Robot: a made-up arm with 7 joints. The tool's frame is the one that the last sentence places.
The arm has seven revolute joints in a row. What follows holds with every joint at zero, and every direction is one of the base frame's.
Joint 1 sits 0.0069 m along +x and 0.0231 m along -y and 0.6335 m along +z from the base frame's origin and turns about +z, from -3.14 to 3.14 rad.
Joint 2 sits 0.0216 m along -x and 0.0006 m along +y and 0.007 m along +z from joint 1 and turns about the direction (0, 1, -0.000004), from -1.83 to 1.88 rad.
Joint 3 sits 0.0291 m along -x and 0.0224 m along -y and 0.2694 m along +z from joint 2 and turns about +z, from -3.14 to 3.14 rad.
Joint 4 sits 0.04 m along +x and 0.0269 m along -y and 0.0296 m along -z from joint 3 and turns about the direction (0, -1, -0.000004), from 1.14 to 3.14 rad.
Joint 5 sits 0.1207 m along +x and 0.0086 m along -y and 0.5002 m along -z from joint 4 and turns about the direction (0, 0.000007, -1), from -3.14 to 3.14 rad.
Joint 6 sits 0.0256 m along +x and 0.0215 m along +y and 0.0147 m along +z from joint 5 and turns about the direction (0, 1, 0.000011), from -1.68 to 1.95 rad.
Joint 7 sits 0.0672 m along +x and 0.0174 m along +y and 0.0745 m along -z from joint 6 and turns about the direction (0, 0.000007, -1), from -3.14 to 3.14 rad.
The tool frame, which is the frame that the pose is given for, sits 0.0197 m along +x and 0.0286 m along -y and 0.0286 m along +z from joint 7; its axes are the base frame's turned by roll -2.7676, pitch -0.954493 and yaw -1.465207 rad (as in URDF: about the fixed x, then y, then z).
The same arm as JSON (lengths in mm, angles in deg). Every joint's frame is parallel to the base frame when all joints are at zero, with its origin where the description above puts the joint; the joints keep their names.
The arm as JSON. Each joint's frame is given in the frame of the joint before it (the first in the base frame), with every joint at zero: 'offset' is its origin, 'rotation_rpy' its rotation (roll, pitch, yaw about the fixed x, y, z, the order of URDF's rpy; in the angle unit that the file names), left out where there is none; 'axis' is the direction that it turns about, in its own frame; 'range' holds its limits. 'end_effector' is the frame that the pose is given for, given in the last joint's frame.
{
  "length_unit": "mm",
  "angle_unit": "deg",
  "chain": [
    {
      "id": "joint 1",
      "offset": [
        6.9,
        -23.1,
        633.5
      ],
      "axis": [
        0.0,
        0.0,
        1.0
      ],
      "range": [
        -179.91,
        179.91
      ]
    },
    {
      "id": "joint 2",
      "offset": [
        -21.6,
        0.6,
        7.0
      ],
      "axis": [
        0.0,
        1.0,
        0.0
      ],
      "range": [
        -104.85,
        107.72
      ]
    },
    {
      "id": "joint 3",
      "offset": [
        -29.1,
        -22.4,
        269.4
      ],
      "axis": [
        0.0,
        0.0,
        1.0
      ],
      "range": [
        -179.91,
        179.91
      ]
    },
    {
      "id": "joint 4",
      "offset": [
        40.0,
        -26.9,
        -29.6
      ],
      "axis": [
        0.0,
        -1.0,
        0.0
      ],
      "range": [
        65.32,
        179.91
      ]
    },
    {
      "id": "joint 5",
      "offset": [
        120.7,
        -8.6,
        -500.2
      ],
      "axis": [
        0.0,
        0.0,
        -1.0
      ],
      "range": [
        -179.91,
        179.91
      ]
    },
    {
      "id": "joint 6",
      "offset": [
        25.6,
        21.5,
        14.7
      ],
      "axis": [
        0.0,
        1.0,
        0.0
      ],
      "range": [
        -96.26,
        111.73
      ]
    },
    {
      "id": "joint 7",
      "offset": [
        67.2,
        17.4,
        -74.5
      ],
      "axis": [
        0.0,
        0.0,
        -1.0
      ],
      "range": [
        -179.91,
        179.91
      ]
    }
  ],
  "end_effector": {
    "offset": [
      19.7,
      -28.6,
      28.6
    ],
    "rotation_rpy": [
      -158.57,
      -54.69,
      -83.95
    ]
  }
}

